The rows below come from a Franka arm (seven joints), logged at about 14 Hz.
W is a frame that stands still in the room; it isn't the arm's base.
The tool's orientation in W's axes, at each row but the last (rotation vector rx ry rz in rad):
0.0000 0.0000 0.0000
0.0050 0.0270 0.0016
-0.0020 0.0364 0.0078
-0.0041 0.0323 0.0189
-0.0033 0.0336 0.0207
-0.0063 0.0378 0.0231
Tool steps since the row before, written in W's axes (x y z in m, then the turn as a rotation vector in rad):
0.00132 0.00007 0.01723 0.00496 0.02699 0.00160
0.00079 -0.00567 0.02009 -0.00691 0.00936 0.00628
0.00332 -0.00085 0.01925 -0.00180 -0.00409 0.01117
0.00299 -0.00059 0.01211 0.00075 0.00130 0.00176
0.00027 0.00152 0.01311 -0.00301 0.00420 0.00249
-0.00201 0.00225 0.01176 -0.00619 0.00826 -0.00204
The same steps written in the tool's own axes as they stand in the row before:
0.00132 0.00007 0.01723 0.00496 0.02699 0.00160
0.00024 -0.00557 0.02013 -0.00706 0.00940 0.00604
0.00261 -0.00091 0.01936 -0.00224 -0.00410 0.01109
0.00259 -0.00069 0.01220 0.00072 0.00128 0.00179
-0.00014 0.00148 0.01312 -0.00300 0.00425 0.00240
-0.00240 0.00223 0.01169 -0.00592 0.00841 -0.00222

